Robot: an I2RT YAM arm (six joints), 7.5 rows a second.
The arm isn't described. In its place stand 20 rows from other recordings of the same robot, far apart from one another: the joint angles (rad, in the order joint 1, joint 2, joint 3, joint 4, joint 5, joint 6), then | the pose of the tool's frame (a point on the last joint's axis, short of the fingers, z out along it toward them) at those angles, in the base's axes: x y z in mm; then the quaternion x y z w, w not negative.
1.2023, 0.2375, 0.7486, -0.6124, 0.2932, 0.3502 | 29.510, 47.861, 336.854, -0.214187, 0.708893, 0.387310, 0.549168
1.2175, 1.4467, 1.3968, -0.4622, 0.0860, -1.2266 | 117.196, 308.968, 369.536, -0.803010, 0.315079, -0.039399, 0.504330
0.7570, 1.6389, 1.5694, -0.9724, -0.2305, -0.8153 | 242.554, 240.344, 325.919, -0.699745, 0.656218, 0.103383, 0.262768
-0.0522, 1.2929, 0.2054, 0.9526, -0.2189, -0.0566 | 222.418, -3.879, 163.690, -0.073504, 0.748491, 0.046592, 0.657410
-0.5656, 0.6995, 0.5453, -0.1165, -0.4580, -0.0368 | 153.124, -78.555, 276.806, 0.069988, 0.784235, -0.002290, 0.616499
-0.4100, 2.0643, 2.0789, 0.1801, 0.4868, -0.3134 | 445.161, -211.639, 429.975, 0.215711, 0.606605, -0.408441, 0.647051
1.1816, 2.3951, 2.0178, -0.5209, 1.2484, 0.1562 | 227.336, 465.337, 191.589, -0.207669, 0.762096, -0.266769, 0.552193
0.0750, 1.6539, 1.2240, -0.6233, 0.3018, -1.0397 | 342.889, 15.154, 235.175, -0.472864, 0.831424, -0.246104, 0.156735
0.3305, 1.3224, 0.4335, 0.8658, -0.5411, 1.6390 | 240.526, 101.907, 214.588, 0.271212, 0.660563, 0.666811, 0.213221
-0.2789, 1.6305, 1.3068, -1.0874, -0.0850, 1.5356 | 293.586, -80.928, 247.908, 0.782506, 0.616068, 0.081106, 0.039575
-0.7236, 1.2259, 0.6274, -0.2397, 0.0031, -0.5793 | 179.985, -159.156, 192.011, 0.067859, 0.931189, -0.218318, 0.283934
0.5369, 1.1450, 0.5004, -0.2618, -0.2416, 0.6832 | 175.912, 114.620, 169.202, 0.029391, 0.938801, 0.278846, 0.200083
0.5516, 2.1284, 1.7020, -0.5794, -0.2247, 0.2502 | 392.539, 250.847, 198.998, -0.174169, 0.938800, 0.207230, 0.213017
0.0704, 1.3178, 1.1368, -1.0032, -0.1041, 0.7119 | 246.096, 21.063, 282.682, 0.299503, 0.933215, 0.120339, 0.157882
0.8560, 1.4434, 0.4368, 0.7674, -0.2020, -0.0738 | 174.167, 211.573, 174.622, -0.406454, 0.671453, 0.307572, 0.537908
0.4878, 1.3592, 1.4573, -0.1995, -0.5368, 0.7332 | 262.266, 159.759, 444.733, -0.088869, 0.731845, 0.531778, 0.416795
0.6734, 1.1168, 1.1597, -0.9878, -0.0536, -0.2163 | 163.435, 132.829, 332.428, -0.416722, 0.854974, 0.094559, 0.293975
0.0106, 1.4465, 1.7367, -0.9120, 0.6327, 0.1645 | 288.548, -17.993, 443.233, 0.206706, 0.831953, -0.237703, 0.456754
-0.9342, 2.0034, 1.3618, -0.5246, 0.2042, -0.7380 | 235.379, -330.539, 154.552, 0.115826, 0.967815, -0.215246, 0.059901
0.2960, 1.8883, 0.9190, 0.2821, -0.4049, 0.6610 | 352.713, 122.225, 128.558, 0.076169, 0.886419, 0.354201, 0.288100
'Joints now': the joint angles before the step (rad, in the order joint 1, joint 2, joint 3, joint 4, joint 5, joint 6). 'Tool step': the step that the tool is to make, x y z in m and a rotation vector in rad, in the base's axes. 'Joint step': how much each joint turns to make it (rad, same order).
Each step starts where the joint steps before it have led.
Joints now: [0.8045, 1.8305, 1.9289, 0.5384, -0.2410, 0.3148]
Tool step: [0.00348, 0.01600, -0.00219, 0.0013, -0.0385, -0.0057]
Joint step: [0.0205, 0.0620, 0.0658, 0.0145, 0.0046, -0.0385]
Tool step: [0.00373, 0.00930, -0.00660, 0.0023, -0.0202, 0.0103]
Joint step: [0.0073, 0.0354, 0.0163, 0.0323, -0.0105, -0.0090]
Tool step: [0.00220, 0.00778, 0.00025, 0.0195, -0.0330, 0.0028]
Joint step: [0.0079, 0.0413, 0.0475, 0.0274, -0.0033, -0.0124]
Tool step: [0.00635, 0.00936, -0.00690, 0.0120, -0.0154, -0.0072]
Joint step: [0.0038, 0.0469, 0.0334, 0.0303, 0.0061, -0.0101]
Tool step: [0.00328, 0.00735, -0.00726, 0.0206, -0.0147, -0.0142]
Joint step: [0.0065, 0.0319, 0.0094, 0.0448, 0.0172, -0.0122]
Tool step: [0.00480, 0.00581, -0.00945, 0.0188, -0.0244, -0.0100]
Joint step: [0.0008, 0.0317, 0.0000, 0.0592, 0.0038, -0.0120]
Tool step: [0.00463, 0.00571, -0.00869, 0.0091, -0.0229, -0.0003]
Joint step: [0.0000, 0.0325, 0.0083, 0.0442, -0.0076, -0.0084]
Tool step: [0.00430, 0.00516, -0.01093, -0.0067, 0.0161, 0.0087]
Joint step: [0.0003, 0.0180, -0.0123, 0.0173, -0.0005, 0.0117]
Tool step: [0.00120, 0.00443, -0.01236, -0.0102, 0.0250, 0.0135]
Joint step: [0.0042, 0.0029, -0.0388, 0.0212, 0.0017, 0.0156]
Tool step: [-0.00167, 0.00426, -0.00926, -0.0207, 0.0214, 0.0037]
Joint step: [0.0086, -0.0052, -0.0358, 0.0006, 0.0055, -0.0014]
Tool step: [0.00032, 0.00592, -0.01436, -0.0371, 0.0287, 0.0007]
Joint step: [0.0075, 0.0009, -0.0400, -0.0073, 0.0039, -0.0061]
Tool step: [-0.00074, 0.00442, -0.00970, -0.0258, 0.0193, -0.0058]
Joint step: [0.0075, 0.0004, -0.0264, -0.0074, 0.0095, -0.0097]
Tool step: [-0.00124, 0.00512, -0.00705, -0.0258, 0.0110, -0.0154]
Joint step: [0.0095, 0.0042, -0.0108, -0.0162, 0.0155, -0.0214]
